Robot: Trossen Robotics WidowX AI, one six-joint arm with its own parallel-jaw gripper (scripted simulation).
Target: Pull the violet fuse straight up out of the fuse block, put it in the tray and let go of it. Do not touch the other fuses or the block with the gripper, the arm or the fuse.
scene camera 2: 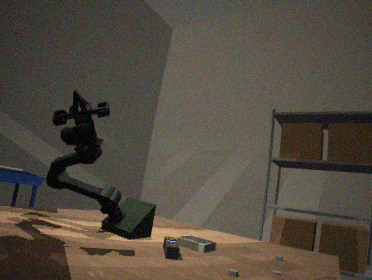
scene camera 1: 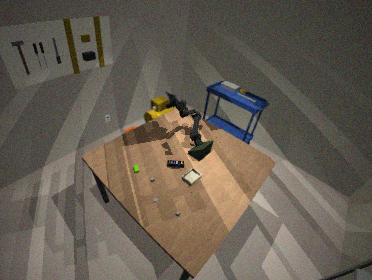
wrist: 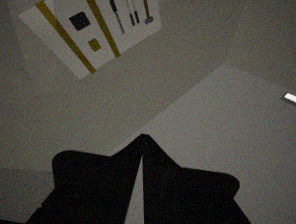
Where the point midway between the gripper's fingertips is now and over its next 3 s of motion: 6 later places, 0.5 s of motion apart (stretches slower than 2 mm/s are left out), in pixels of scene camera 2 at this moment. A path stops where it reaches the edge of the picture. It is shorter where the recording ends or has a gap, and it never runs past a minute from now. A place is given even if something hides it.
My gripper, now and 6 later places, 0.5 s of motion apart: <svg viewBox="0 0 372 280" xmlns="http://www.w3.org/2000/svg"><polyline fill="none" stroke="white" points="74,90 126,98 189,156 197,208 178,230 174,232 173,236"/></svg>
